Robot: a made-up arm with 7 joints. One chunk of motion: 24 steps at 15 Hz.
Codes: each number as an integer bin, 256 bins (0 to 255) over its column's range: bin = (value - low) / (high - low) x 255, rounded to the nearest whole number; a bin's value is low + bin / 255 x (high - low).
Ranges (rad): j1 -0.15..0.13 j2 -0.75..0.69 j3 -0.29..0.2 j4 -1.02..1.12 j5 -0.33..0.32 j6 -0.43..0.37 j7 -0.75..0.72
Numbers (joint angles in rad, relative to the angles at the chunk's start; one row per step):
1: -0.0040 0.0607 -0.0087 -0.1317 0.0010 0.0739 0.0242
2: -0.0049 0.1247 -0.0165 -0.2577 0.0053 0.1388 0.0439
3: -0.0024 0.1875 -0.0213 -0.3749 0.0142 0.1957 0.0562
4: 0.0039 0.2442 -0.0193 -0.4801 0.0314 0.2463 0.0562
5: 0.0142 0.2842 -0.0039 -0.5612 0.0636 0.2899 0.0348
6: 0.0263 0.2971 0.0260 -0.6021 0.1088 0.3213 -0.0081
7: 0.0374 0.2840 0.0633 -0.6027 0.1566 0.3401 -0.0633
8: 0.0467 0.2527 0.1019 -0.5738 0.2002 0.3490 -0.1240
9: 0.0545 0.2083 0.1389 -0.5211 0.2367 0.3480 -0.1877
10: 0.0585 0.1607 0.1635 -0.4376 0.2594 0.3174 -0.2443
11: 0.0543 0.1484 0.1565 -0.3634 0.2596 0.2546 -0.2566
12: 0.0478 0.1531 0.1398 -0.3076 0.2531 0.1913 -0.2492
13: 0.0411 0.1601 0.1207 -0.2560 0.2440 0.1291 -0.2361
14: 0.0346 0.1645 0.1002 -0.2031 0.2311 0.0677 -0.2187
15: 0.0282 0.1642 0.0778 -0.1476 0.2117 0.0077 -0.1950
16: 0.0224 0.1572 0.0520 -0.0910 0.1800 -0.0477 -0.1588
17: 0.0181 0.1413 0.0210 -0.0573 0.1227 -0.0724 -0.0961
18: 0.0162 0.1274 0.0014 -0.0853 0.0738 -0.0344 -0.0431
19: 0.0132 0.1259 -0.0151 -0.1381 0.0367 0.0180 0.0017
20: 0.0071 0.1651 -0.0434 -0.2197 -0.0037 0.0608 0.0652
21: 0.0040 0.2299 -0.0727 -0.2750 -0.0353 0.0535 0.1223
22: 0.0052 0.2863 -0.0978 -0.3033 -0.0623 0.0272 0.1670
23: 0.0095 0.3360 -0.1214 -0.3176 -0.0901 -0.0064 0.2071
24: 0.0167 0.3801 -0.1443 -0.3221 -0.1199 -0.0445 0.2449
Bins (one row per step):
1: 133 144 146 106 130 161 134
2: 132 155 142 91 132 181 138
3: 134 166 140 77 135 199 140
4: 140 176 141 64 142 216 140
5: 150 183 149 55 154 229 136
6: 161 185 164 50 172 239 129
7: 171 183 184 50 191 245 119
8: 179 178 204 53 208 248 109
9: 186 170 223 59 222 248 98
10: 190 161 236 69 231 238 88
11: 186 159 232 78 231 218 86
12: 180 160 224 85 229 198 87
13: 174 161 214 91 225 178 89
14: 168 162 203 97 220 159 92
15: 162 162 191 104 213 140 96
16: 157 161 178 111 200 122 103
17: 153 158 162 115 178 114 113
18: 151 155 152 111 158 126 123
19: 149 155 143 105 144 143 130
20: 143 162 128 95 128 156 141
21: 140 174 113 89 116 154 151
22: 141 184 100 85 105 146 159
23: 145 192 88 84 94 135 166
24: 152 200 76 83 82 123 173

